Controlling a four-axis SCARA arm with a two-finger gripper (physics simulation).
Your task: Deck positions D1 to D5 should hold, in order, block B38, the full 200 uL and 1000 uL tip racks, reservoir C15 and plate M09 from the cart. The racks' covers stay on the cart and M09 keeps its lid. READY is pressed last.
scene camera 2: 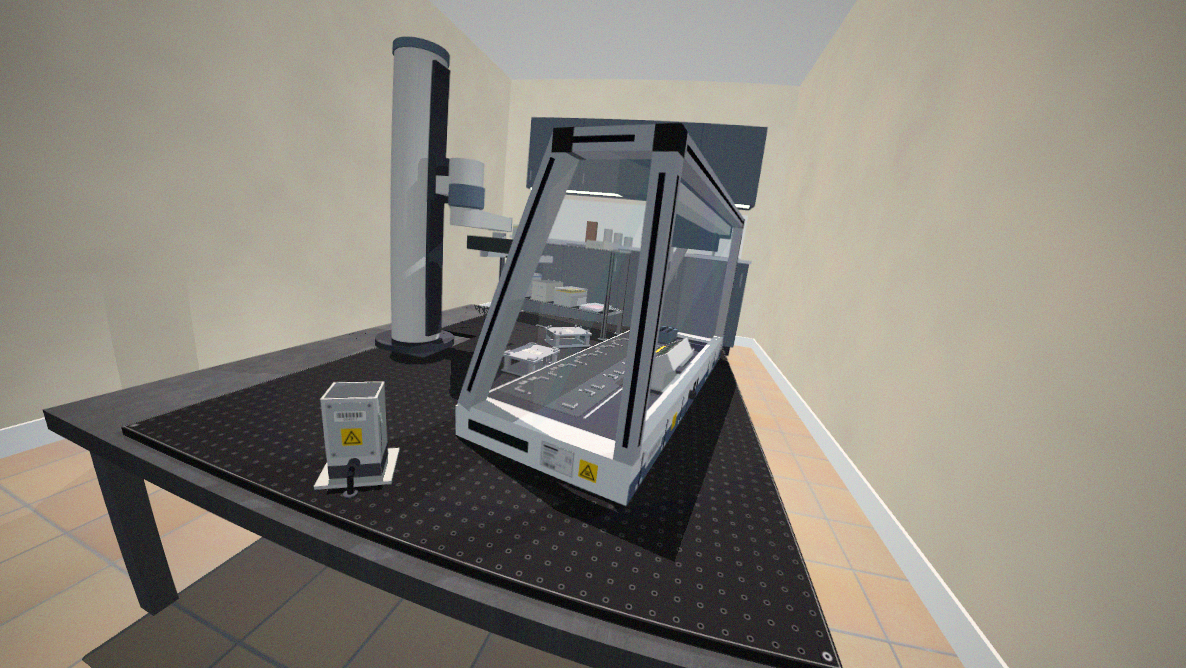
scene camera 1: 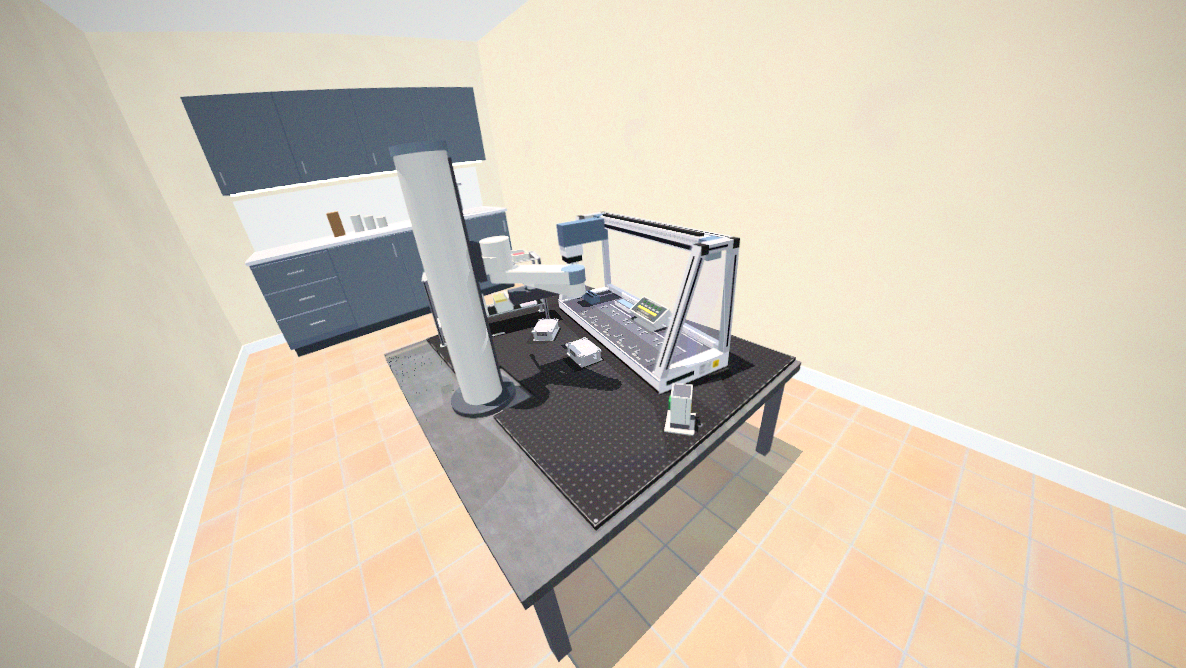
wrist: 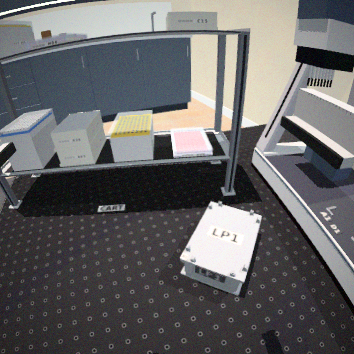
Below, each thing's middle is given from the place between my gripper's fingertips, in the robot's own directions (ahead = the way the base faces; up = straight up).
Right now the LP1 block [wrist: 224,238] is 26 cm below my hand, 13 cm ahead of it and 9 cm to the left of it. Also, from my hand: reservoir C15 [wrist: 173,22]: 33 cm to the left, 17 cm ahead, 6 cm above.
